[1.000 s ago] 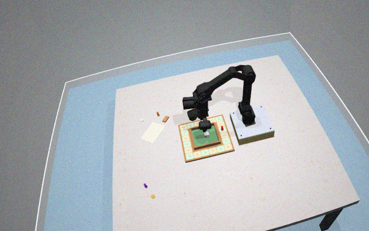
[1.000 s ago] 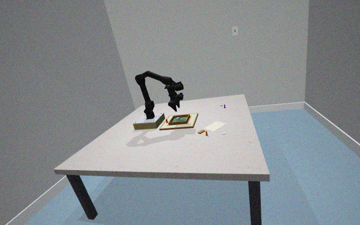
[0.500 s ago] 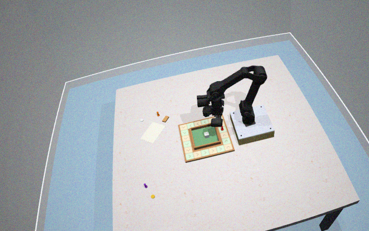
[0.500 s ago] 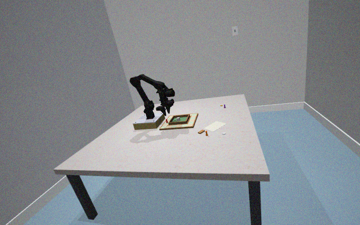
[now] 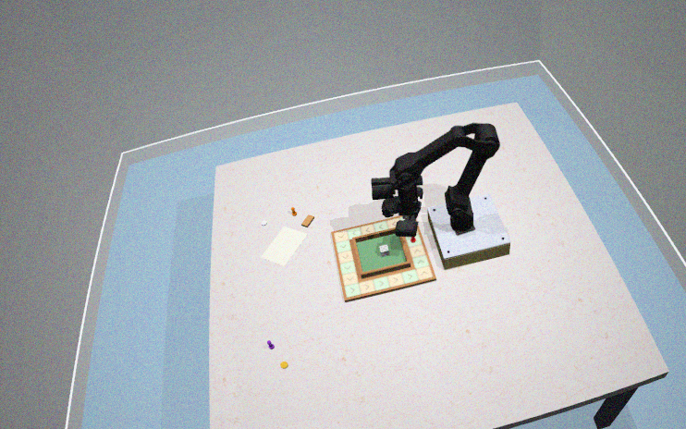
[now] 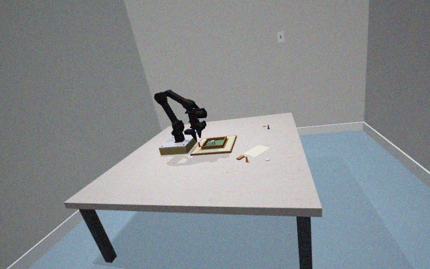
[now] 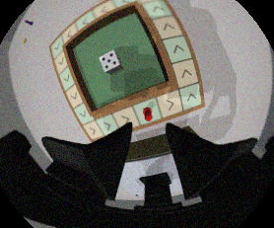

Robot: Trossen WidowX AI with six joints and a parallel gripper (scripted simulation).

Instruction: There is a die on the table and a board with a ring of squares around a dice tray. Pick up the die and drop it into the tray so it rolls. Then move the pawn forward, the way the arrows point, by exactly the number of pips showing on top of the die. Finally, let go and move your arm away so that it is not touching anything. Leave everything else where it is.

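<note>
My gripper tip is now 4 cm above the red pawn. Round my gripper tip: wooden block: 31 cm ahead, 22 cm to the right, 7 cm below; then green dice tray: 11 cm ahead, 1 cm to the left, 6 cm below; then white die: 10 cm ahead, 2 cm to the left, 4 cm below.
</note>
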